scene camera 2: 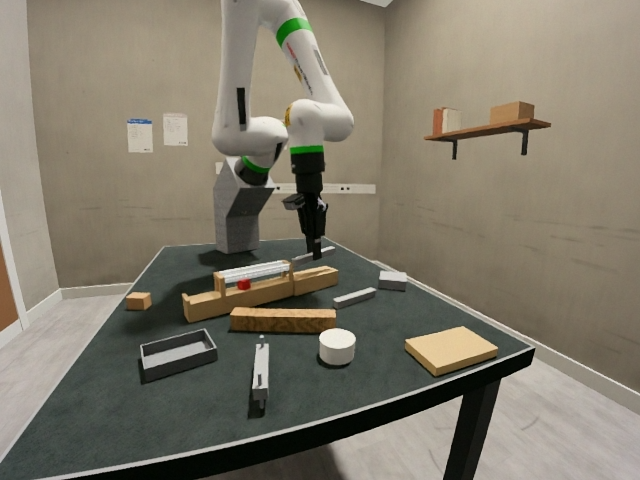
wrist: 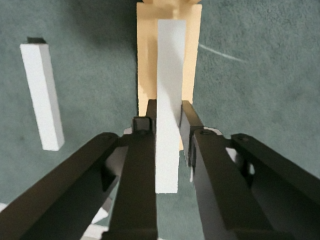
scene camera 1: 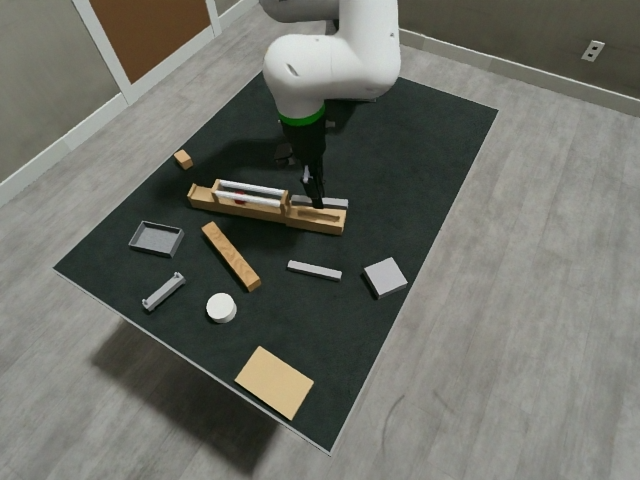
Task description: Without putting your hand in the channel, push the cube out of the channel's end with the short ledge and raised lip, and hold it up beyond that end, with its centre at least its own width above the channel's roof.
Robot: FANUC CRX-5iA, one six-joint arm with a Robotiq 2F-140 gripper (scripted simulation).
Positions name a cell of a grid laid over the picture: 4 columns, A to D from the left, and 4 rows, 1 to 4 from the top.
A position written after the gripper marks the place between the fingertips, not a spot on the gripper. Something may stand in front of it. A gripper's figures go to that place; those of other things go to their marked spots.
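Labels:
Gripper (scene camera 1: B2) 990 mm from the lens. Grey tray (scene camera 1: A2) 1140 mm from the lens. The gripper is nearer to the lens than the grey tray.

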